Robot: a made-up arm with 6 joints. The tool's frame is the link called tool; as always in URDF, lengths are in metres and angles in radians.
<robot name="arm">
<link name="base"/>
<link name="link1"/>
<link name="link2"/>
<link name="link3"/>
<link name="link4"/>
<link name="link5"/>
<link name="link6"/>
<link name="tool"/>
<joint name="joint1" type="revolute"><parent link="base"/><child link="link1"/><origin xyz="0.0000 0.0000 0.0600"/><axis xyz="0 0 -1"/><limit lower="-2.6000" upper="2.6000" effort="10" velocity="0.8"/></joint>
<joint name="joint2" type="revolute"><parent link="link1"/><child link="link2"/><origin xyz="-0.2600 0.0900 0.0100"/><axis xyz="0 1 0"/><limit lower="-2.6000" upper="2.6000" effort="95" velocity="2"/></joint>
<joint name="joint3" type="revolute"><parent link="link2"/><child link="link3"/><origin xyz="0.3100 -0.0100 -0.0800"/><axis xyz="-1 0 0"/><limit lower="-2.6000" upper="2.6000" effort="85" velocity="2.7"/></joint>
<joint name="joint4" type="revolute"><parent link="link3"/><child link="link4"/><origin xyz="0.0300 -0.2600 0.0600"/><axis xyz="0 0 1"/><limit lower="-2.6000" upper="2.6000" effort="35" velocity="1.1"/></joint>
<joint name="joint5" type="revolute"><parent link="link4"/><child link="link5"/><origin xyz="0.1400 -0.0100 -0.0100"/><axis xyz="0 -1 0"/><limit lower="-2.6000" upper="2.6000" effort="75" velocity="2.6"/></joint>
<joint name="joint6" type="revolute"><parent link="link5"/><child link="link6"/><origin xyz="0.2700 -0.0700 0.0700"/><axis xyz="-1 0 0"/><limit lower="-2.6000" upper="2.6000" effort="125" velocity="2.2"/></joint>
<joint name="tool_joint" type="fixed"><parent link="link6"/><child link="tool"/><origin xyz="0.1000 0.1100 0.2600"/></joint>
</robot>
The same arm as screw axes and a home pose.
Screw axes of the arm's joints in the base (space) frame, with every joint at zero. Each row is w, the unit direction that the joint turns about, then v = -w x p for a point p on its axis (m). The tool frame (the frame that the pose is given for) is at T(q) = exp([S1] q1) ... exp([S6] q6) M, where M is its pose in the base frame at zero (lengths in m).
S1: w 0 0 -1 v 0 0 0
S2: w 0 1 0 v -0.07 0 -0.26
S3: w -1 0 0 v 0 0.01 0.08
S4: w 0 0 1 v -0.18 -0.08 0
S5: w 0 -1 0 v 0.04 0 -0.22
S6: w -1 0 0 v 0 -0.11 -0.26
M =
1 0 0 0.59
0 1 0 -0.15
0 0 1 0.37
0 0 0 1
Joint limits (deg, base to tool): -148.97..148.97 -148.97..148.97 -148.97..148.97 -148.97..148.97 -148.97..148.97 -148.97..148.97

